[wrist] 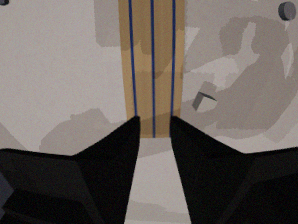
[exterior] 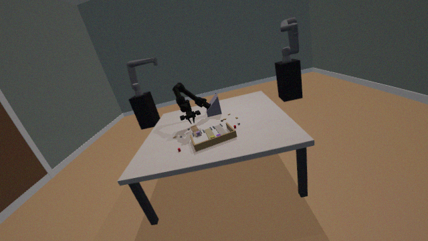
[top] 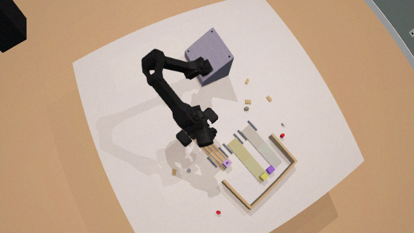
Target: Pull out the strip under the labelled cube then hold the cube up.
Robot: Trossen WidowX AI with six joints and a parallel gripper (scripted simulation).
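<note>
My gripper tip is 140 mm short of the grey bit, 100 mm to the left of it and 40 mm above it.
</note>
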